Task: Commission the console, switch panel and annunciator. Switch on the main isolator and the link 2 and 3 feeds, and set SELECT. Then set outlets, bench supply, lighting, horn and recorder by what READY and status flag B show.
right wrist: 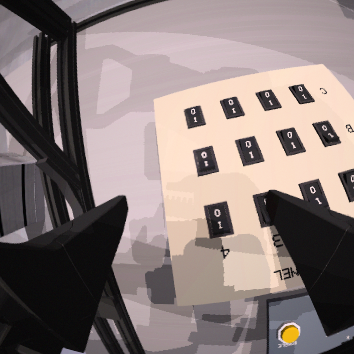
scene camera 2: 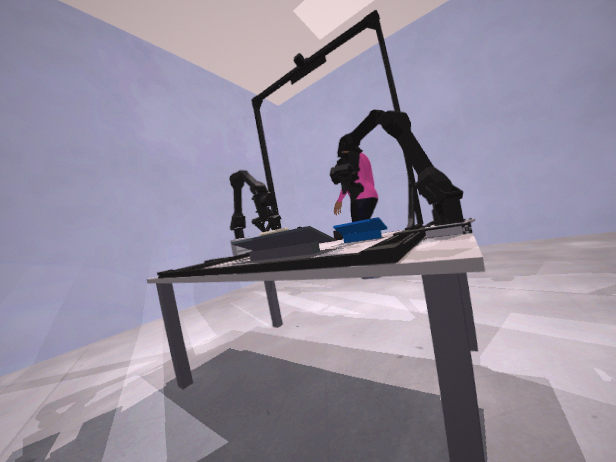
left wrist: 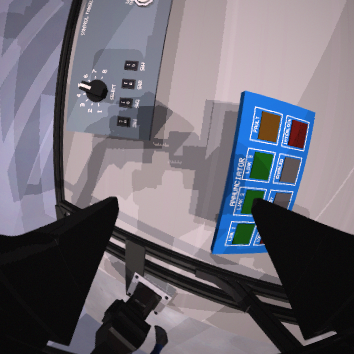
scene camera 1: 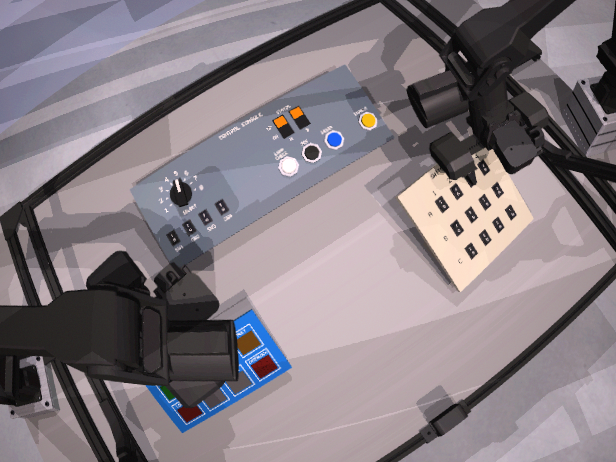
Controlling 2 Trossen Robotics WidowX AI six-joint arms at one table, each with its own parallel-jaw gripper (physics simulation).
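Seen in the pictures: left gripper, fingertip midpoint: [scene camera 2: 348, 198] [left wrist: 185, 204]; right gripper, fingertip midpoint: [right wrist: 197, 199] [scene camera 1: 495, 169]; left arm's base, link origin: [scene camera 2: 449, 223] [left wrist: 146, 295] [scene camera 1: 25, 386]; right arm's base, link origin: [scene camera 2: 240, 238] [scene camera 1: 610, 97].
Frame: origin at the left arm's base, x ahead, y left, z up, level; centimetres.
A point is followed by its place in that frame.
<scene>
The grey console [scene camera 1: 240, 165] @(y 22.7, x 48.7, z 4.2 cm) [left wrist: 115, 30] @(y 22.3, x 48.9, z 4.0 cm) carries the SELECT knob [scene camera 1: 180, 194] @(y 20.2, x 38.7, z 6.3 cm) [left wrist: 96, 90] @(y 19.4, x 38.5, z 6.1 cm), its white pointer at about 5. Status flag A [scene camera 1: 283, 126] @(y 26.5, x 57.0, z 5.0 cm) and status flag B [scene camera 1: 300, 117] @(y 27.2, x 60.0, z 5.0 cm) each show orange in the upper half. The cream switch panel [scene camera 1: 465, 270] @(y -4.5, x 74.8, z 1.8 cm) [right wrist: 175, 150] @(y 4.1, x 86.6, z 4.0 cm) has three rows of black rockers; some are hidden in the right wrist view. The blue annunciator [scene camera 1: 285, 366] @(y -8.5, x 45.7, z 1.1 cm) [scene camera 2: 357, 229] @(y -6.7, x 37.1, z 2.1 cm) [left wrist: 247, 110] @(y -1.4, x 42.4, z 5.2 cm) has dull green, amber, red and grey windows; READY is partly hidden. My left gripper [left wrist: 185, 204] @(y -1.2, x 34.5, z 14.7 cm) is open above the annunciator's side. My right gripper [right wrist: 197, 199] @(y 6.7, x 84.5, z 7.3 cm) is open over the panel's column 4 end.
White LAMP CHECK [scene camera 1: 288, 166] @(y 20.1, x 55.6, z 3.5 cm), black [scene camera 1: 311, 153] @(y 21.0, x 59.6, z 3.4 cm), blue [scene camera 1: 334, 140] @(y 22.0, x 63.8, z 3.4 cm) and yellow [scene camera 1: 368, 120] @(y 23.7, x 70.2, z 3.5 cm) buttons sit on the console. Small switches SW1 to SW4 lie below the knob. Black frame rails border the table. A person in pink [scene camera 2: 367, 177] stands behind.
</scene>
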